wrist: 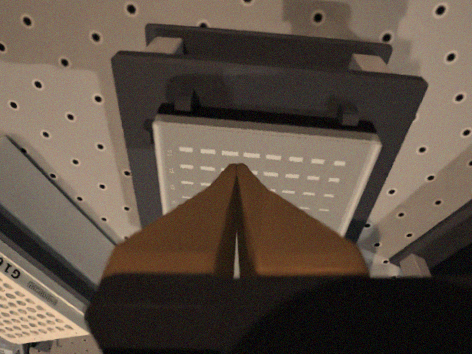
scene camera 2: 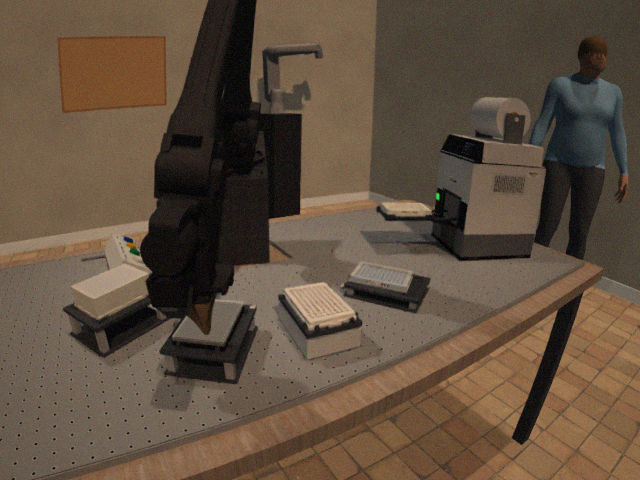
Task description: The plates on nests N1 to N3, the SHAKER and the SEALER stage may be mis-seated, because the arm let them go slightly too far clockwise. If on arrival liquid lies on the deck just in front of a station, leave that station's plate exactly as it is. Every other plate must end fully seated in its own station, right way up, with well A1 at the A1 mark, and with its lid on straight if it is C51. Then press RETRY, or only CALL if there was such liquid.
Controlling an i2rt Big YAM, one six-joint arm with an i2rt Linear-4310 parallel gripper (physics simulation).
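Frame: origin at the arm's base, x ahead, y left, z up, level; centimetres.
Where they show: gripper, fingertip midpoint: (wrist: 236, 176) (scene camera 2: 207, 332); arm's base at its link origin: (scene camera 2: 237, 158).
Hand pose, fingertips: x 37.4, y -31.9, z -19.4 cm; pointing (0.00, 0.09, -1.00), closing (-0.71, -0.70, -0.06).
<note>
Things, the pixels of their top centre, and the offset from my fingertips. "pt": a spot on its surface instead.
- grey lidded plate at its top centre: (wrist: 251, 245) (scene camera 2: 209, 317) dz +0.0, dx -3.5, dy +2.5 cm
- dark raised nest at a spot on its surface: (wrist: 135, 165) (scene camera 2: 240, 339) pt dz -1.6, dx +2.9, dy +4.1 cm
- cream plate at its top centre: (scene camera 2: 317, 300) dz +0.4, dx +4.4, dy +19.6 cm
- white box-like station at a spot on its surface: (scene camera 2: 330, 342) pt dz -3.7, dx +10.8, dy +16.3 cm
- pale blue plate at its top centre: (scene camera 2: 382, 272) dz -1.7, dx +2.5, dy +41.4 cm
- dark nest at a spot on its surface: (scene camera 2: 419, 290) pt dz -3.5, dx +11.4, dy +43.1 cm
- white sealer at its top centre: (scene camera 2: 497, 97) dz +39.1, dx +6.9, dy +88.8 cm
- tall cream block at its top centre: (scene camera 2: 110, 279) dz +3.6, dx -21.3, dy -8.4 cm
- panel at its top centre: (scene camera 2: 122, 243) dz +1.9, dx -44.0, dy +1.3 cm
My gripper (scene camera 2: 207, 331) (wrist: 236, 176) is shut and empty, its brown fingertips over a grey lidded plate (scene camera 2: 227, 315) (wrist: 300, 145); whether they touch it I cannot tell. That plate lies on a dark raised nest (scene camera 2: 240, 335) (wrist: 135, 165). A cream plate (scene camera 2: 320, 303) (wrist: 35, 310) lies on a white box-like station (scene camera 2: 330, 342); its label in the wrist view starts "G1". A pale blue plate (scene camera 2: 381, 276) lies on another dark nest (scene camera 2: 419, 290), and looks slightly tilted. A plate (scene camera 2: 405, 208) lies on the stage in front of the white sealer (scene camera 2: 506, 206). No liquid can be made out in these views.
A tall cream block (scene camera 2: 111, 289) stands on a dark nest (scene camera 2: 105, 330) at the left. Behind it is a panel (scene camera 2: 117, 250) with blue, yellow and green buttons. A second arm (scene camera 2: 273, 77) stands behind the table, and a person (scene camera 2: 584, 124) stands at the right.
</note>
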